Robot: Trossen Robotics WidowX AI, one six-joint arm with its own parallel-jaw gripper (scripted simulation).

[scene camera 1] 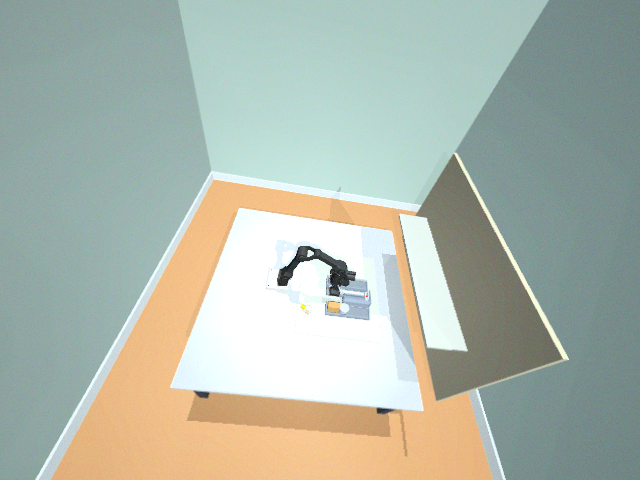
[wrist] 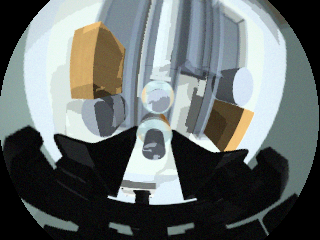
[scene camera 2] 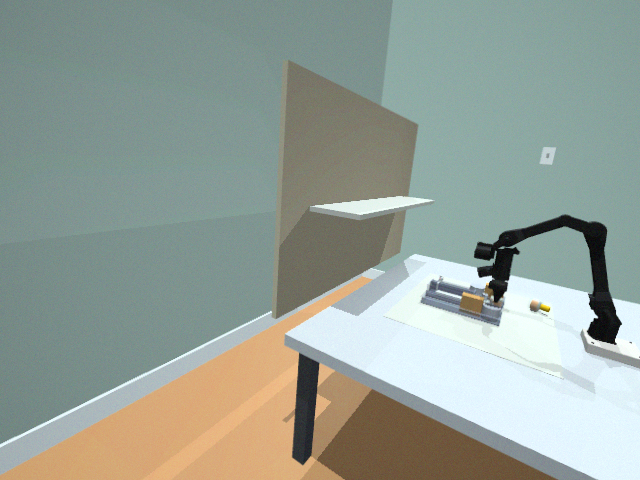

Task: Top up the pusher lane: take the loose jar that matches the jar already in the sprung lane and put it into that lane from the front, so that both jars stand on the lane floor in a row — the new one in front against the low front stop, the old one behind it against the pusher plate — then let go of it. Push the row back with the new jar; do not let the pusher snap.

In view: my gripper (scene camera 2: 496, 300), an orange box (wrist: 97, 59) and an orange box (wrist: 227, 124).
My gripper shows as well in the wrist view (wrist: 154, 131).
